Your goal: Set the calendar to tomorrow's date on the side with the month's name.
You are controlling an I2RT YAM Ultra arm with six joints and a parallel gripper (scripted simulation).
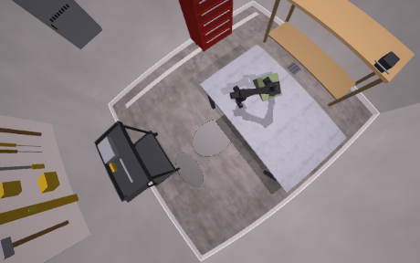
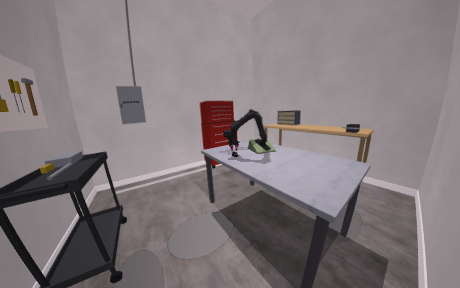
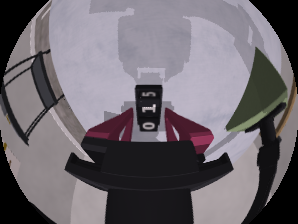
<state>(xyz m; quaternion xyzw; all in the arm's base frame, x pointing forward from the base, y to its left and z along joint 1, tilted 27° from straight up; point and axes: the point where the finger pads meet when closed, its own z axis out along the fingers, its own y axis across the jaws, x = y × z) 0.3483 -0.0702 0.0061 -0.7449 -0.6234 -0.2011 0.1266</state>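
Right now my hand is 30 mm above the black calendar cube.
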